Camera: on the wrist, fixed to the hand. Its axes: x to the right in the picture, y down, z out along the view.
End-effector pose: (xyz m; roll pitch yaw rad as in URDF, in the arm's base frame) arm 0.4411 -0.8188 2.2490 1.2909 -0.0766 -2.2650
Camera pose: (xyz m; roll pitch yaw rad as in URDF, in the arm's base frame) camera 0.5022 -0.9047 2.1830 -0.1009 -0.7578 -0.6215
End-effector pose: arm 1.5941 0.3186 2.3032 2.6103 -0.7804 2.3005
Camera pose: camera 1.5542 0.2265 2.3767 -2.0236 -0.6693 -0.1703
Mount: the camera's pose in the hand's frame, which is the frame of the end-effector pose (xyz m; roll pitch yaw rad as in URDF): 0.0218 -0.0371 -0.1167 0.0047 0.5303 1.5708
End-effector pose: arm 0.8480 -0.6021 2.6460 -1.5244 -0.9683 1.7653
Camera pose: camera 0.9667 -0.5927 2.6819 -1.8758 0.5255 1.1975
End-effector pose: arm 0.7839 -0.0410 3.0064 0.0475 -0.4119 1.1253
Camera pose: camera 0.8414 0.0062 2.9067 -0.4536 0.4394 2.4892
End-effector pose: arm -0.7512 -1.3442 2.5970 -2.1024 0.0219 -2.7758
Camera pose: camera -0.8027 -1.2763 2.6876 3.1212 0.5088 1.9244
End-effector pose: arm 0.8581 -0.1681 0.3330 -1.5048 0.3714 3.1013
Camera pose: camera 0.8320 -0.0481 0.3524 2.4304 0.9848 0.9034
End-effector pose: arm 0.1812 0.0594 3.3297 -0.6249 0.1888 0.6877
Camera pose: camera 0.2496 -0.0117 3.2540 0.4467 1.1166 2.6606
